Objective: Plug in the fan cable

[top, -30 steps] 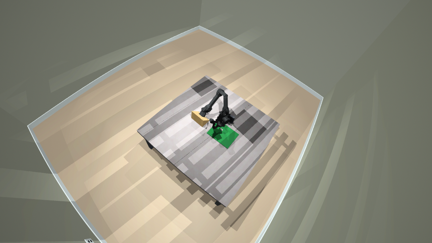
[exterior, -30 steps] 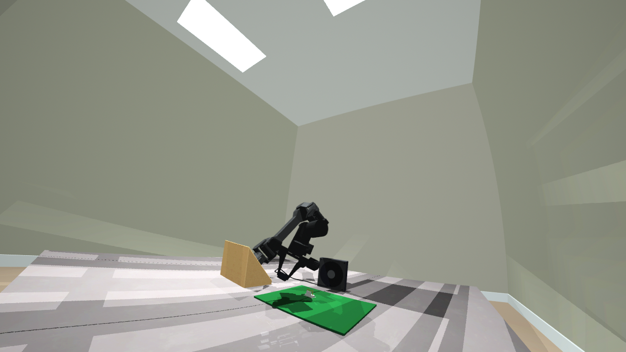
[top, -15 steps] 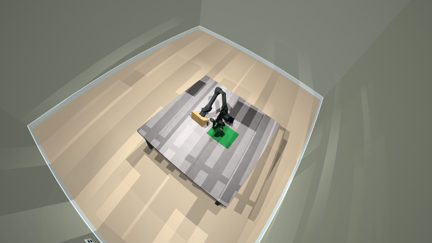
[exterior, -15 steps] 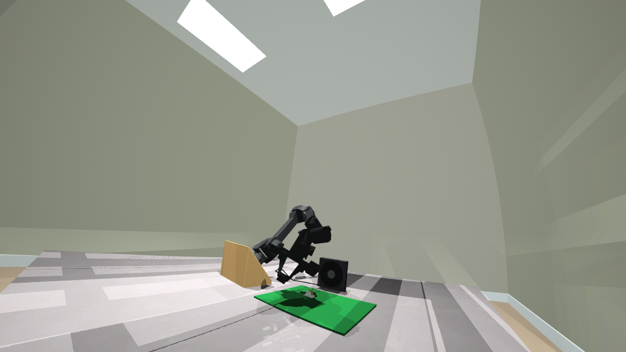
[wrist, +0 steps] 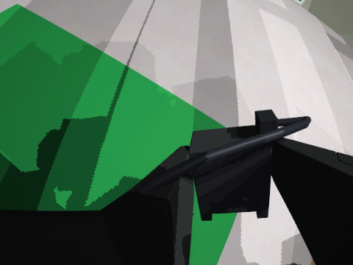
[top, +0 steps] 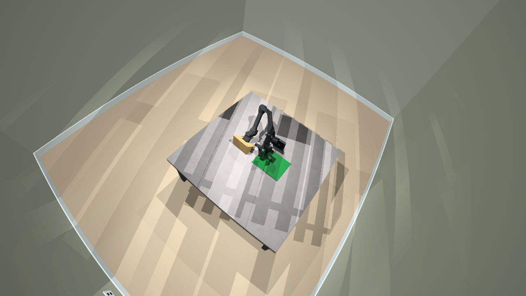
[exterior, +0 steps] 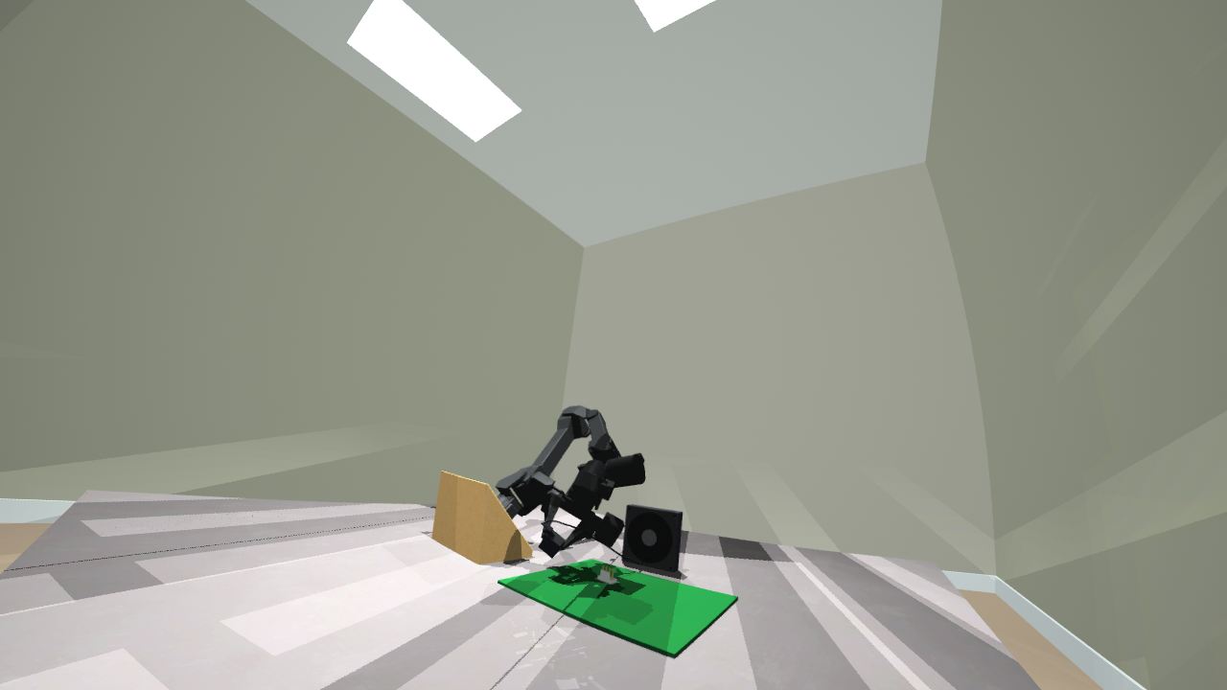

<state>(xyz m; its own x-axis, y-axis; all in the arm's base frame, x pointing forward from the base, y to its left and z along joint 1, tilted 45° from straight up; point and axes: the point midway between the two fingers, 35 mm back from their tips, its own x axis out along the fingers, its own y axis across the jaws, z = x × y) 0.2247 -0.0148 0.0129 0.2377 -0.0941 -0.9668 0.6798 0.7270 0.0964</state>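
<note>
The green board is 10 cm ahead of my gripper tip, 8 cm below it and 7 cm to the left of it. Also, from my gripper tip: black fan plug (1 cm to the left, 1 cm behind); black fan (25 cm to the left, 2 cm ahead, 1 cm below).
</note>
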